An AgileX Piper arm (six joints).
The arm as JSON. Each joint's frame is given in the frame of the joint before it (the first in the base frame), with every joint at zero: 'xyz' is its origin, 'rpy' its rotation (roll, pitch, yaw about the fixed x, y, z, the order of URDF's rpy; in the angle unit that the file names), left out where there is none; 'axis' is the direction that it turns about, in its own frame. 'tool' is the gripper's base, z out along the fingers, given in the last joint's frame.
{
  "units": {
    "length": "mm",
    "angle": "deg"
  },
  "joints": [
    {
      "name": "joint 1",
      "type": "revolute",
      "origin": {
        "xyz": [
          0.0,
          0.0,
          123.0
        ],
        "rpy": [
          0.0,
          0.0,
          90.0
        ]
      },
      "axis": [
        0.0,
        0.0,
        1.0
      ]
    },
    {
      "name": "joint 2",
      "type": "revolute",
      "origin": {
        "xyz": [
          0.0,
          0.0,
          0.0
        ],
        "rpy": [
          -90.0,
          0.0,
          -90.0
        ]
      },
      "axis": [
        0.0,
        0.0,
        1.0
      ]
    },
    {
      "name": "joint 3",
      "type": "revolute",
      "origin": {
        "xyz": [
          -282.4,
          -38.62,
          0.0
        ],
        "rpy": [
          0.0,
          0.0,
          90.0
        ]
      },
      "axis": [
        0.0,
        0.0,
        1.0
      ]
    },
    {
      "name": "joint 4",
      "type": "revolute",
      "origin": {
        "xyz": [
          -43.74,
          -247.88,
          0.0
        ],
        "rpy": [
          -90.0,
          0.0,
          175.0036
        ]
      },
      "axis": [
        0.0,
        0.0,
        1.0
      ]
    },
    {
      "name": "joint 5",
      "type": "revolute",
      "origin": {
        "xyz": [
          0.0,
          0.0,
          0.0
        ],
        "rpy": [
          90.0,
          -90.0,
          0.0
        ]
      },
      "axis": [
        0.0,
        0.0,
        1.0
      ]
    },
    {
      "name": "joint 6",
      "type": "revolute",
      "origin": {
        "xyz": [
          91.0,
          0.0,
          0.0
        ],
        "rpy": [
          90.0,
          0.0,
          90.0
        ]
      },
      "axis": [
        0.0,
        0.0,
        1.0
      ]
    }
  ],
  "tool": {
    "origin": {
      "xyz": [
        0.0,
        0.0,
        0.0
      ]
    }
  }
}
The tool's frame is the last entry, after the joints.
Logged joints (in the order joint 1, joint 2, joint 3, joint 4, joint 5, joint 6), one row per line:
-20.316 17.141 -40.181 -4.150 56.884 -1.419
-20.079 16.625 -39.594 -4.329 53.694 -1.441
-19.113 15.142 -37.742 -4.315 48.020 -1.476
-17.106 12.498 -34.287 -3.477 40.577 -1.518
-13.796 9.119 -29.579 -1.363 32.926 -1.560
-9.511 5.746 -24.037 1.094 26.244 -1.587
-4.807 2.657 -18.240 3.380 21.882 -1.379
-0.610 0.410 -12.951 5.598 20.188 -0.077
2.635 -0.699 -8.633 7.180 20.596 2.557
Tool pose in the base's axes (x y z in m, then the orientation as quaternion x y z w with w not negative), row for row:
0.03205 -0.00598 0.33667 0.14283 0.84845 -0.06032 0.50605
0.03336 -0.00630 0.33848 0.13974 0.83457 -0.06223 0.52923
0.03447 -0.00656 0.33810 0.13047 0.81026 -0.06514 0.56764
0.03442 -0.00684 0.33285 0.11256 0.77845 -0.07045 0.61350
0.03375 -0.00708 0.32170 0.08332 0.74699 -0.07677 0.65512
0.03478 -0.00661 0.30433 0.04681 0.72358 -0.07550 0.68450
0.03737 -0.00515 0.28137 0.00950 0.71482 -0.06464 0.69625
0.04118 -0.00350 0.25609 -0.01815 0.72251 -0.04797 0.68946
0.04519 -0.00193 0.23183 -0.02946 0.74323 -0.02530 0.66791
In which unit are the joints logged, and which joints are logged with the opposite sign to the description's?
The joints are logged in degrees. Opposite sign: joint 4.
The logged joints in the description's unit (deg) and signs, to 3 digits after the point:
-20.316 17.141 -40.181 4.150 56.884 -1.419
-20.079 16.625 -39.594 4.329 53.694 -1.441
-19.113 15.142 -37.742 4.315 48.020 -1.476
-17.106 12.498 -34.287 3.477 40.577 -1.518
-13.796 9.119 -29.579 1.363 32.926 -1.560
-9.511 5.746 -24.037 -1.094 26.244 -1.587
-4.807 2.657 -18.240 -3.380 21.882 -1.379
-0.610 0.410 -12.951 -5.598 20.188 -0.077
2.635 -0.699 -8.633 -7.180 20.596 2.557

